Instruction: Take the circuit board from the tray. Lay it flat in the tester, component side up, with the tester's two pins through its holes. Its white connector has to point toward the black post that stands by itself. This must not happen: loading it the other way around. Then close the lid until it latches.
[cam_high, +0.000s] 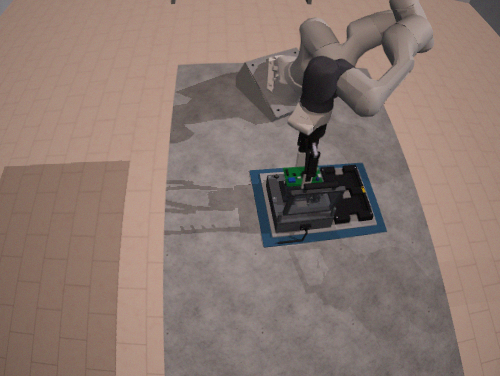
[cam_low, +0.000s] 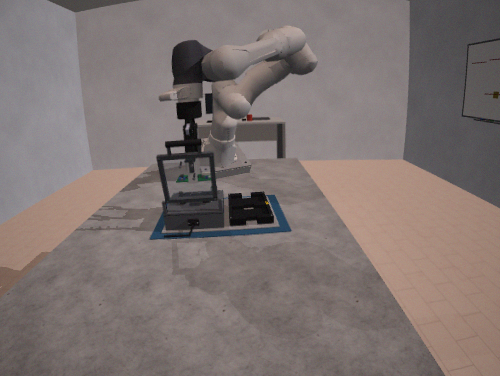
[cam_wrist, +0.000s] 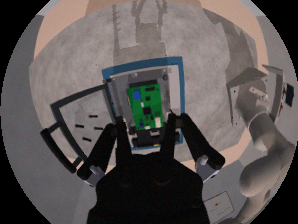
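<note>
The green circuit board lies 2 cm below my hand. Round my hand: tester bed: 1 cm ahead, 8 cm below; framed clear lid: 13 cm ahead, 3 cm above.
</note>
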